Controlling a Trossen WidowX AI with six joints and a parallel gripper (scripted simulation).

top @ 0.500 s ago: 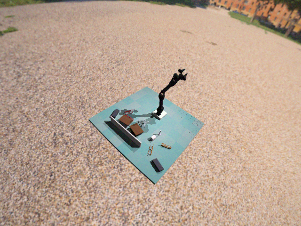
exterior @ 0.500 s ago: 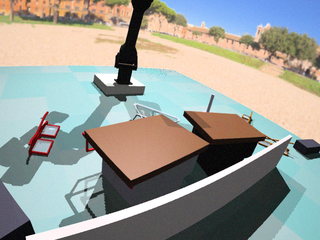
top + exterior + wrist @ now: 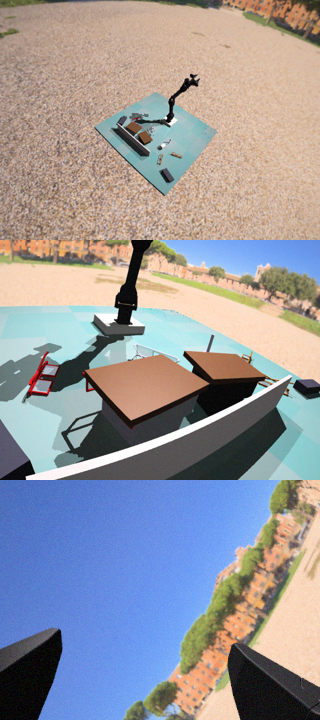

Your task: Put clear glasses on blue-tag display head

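Right now the thin post is 57 cm ahead of my gripper tip, 17 cm to the left of it and 71 cm below it. From my gripper tip the other things lie so: white box (70 cm ahead, 17 cm to the left, 71 cm below); then light grey display head (81 cm ahead, 26 cm to the right, 68 cm below); then black display head (79 cm ahead, 4 cm to the right, 68 cm below).
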